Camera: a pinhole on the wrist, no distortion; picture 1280 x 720 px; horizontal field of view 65.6 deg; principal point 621.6 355.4 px. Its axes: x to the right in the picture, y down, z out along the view. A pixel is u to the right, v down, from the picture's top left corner.
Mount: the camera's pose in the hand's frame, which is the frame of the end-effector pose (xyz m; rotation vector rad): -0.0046 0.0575 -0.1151 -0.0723 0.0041 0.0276
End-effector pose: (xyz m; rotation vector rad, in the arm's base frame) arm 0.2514 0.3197 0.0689 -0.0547 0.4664 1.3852
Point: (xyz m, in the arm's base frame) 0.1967 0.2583 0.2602
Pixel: 132.4 401.5
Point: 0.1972 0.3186 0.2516
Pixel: 374.7 425.7
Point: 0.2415 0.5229 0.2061
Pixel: 1097.1 350.4
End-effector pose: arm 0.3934 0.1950 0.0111 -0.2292 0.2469 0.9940
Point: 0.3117 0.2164 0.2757
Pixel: 336.6 297.9
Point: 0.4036 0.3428 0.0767
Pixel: 1094.9 299.3
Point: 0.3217 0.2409 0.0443
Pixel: 579.0 444.3
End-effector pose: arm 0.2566 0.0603 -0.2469 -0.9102 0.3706 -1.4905
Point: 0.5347 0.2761 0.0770
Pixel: 490.0 59.4
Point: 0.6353 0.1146 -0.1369
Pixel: 678.2 523.0
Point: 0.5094 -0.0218 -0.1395
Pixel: 1028.9 426.5
